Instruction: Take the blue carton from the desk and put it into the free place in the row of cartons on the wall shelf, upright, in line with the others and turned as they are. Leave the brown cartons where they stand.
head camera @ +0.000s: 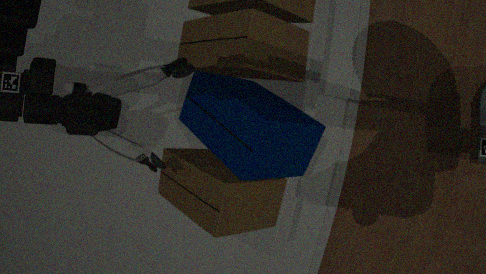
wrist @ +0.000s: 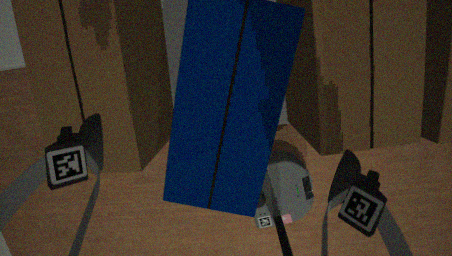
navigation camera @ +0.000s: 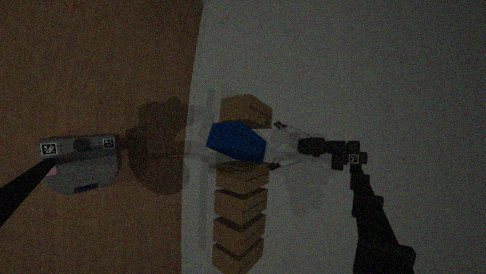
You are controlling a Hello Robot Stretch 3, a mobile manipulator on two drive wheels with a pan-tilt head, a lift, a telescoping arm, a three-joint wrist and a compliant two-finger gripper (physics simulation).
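Where they show: gripper, between the fingertips: [head camera: 177,118] [navigation camera: 270,144]; robot's base, origin of its link: [navigation camera: 81,144].
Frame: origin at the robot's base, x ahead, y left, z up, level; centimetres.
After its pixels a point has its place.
The blue carton [head camera: 250,125] @[z 88.3, x -1.4, y -47.7 cm] [navigation camera: 237,142] @[z 88.4, x -0.1, y -45.8 cm] [wrist: 225,110] is in the row between two brown cartons. It is turned out of line with them. In the wrist view its stripe slants against the stripes beside it, and it looks tilted. In the head view its right end sticks out past its neighbours. My gripper [head camera: 166,114] @[z 97.4, x -2.1, y -57.0 cm] [navigation camera: 277,145] @[z 97.4, x -2.1, y -57.0 cm] [wrist: 220,151] @[z 97.4, x -2.1, y -57.0 cm] is open, off the carton's striped end, with no finger on the carton. One fingertip is close to each neighbouring brown carton; contact there cannot be told. The blue carton's underside is hidden.
One brown carton [head camera: 220,200] @[z 88.4, x 13.0, y -54.8 cm] [navigation camera: 245,110] @[z 86.8, x 13.4, y -54.4 cm] [wrist: 100,90] is on one side of the blue one. Another [head camera: 245,47] @[z 88.3, x -15.8, y -50.1 cm] [navigation camera: 242,177] @[z 87.3, x -16.1, y -49.6 cm] [wrist: 370,75] is on the other side, with several more beyond. The robot's base [navigation camera: 82,172] @[z 16.0, x -14.6, y 1.2 cm] [wrist: 292,190] shows over the wooden floor. The dark arm [navigation camera: 375,220] @[z 129.8, x -8.5, y -25.7 cm] runs below the wrist.
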